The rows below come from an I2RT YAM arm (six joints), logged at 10 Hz.
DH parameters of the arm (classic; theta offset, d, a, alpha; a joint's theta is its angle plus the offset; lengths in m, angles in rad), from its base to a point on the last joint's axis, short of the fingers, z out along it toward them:
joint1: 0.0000 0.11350 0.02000 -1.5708
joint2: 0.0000 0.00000 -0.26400 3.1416
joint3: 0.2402 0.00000 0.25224 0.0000
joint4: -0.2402 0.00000 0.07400 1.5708
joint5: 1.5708 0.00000 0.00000 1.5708
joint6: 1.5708 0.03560 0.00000 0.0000
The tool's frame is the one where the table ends.
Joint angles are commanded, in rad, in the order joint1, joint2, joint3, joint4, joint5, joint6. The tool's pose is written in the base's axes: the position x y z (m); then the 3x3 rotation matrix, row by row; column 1 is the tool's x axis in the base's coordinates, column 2 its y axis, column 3 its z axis. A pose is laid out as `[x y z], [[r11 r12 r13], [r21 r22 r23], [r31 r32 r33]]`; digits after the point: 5 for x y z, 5 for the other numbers.
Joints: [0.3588 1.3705 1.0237 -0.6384 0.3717 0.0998]
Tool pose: [0.26438 0.08534 0.25607], [[-0.79030 -0.06076 0.60970], [-0.19723 0.96734 -0.15925], [-0.58011 -0.24611 -0.77647]]
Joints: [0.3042 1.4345 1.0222 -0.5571 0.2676 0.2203]
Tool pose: [0.28326 0.07906 0.24253], [[-0.79961 0.02932 0.59981], [-0.03014 0.99559 -0.08885], [-0.59977 -0.08912 -0.79520]]
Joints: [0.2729 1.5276 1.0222 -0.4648 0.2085 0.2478]
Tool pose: [0.30391 0.07740 0.22136], [[-0.80724 0.04845 0.58823], [0.02326 0.99846 -0.05032], [-0.58976 -0.02694 -0.80713]]
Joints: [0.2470 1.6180 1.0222 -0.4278 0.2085 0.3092]
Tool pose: [0.31746 0.07245 0.19645], [[-0.82981 0.12361 0.54419], [0.09780 0.99228 -0.07627], [-0.54942 -0.01006 -0.83549]]
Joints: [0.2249 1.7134 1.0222 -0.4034 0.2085 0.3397]
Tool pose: [0.32765 0.06739 0.16816], [[-0.85873 0.17019 0.48334], [0.13797 0.98519 -0.10178], [-0.49351 -0.02071 -0.86949]]
